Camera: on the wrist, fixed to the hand. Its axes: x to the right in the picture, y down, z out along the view.
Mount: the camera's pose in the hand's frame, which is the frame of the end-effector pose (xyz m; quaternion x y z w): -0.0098 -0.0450 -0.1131 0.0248 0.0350 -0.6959 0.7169
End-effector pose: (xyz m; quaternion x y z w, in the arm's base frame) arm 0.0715 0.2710 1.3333 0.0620 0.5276 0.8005 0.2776
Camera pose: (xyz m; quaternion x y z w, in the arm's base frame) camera 0.0524 0.1874 1.2464 -0.3438 0.4509 0.3698 0.7360
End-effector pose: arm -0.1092 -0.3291 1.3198 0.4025 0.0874 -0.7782 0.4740
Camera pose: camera -0.0819 -0.2399 1.2410 -0.2667 -0.3401 0.8758 0.2148
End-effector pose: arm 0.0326 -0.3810 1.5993 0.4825 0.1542 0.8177 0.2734
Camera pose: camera -0.0490 -0.3494 1.5141 0.2168 0.4762 0.4090 0.7477
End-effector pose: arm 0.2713 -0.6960 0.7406 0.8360 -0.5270 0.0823 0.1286
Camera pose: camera 0.3075 -0.6349 0.8400 0.9664 0.2105 0.0118 0.1472
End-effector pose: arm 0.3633 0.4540 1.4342 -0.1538 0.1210 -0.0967 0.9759
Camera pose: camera 0.3171 0.3829 1.3463 -0.1669 0.0115 -0.7568 0.6319
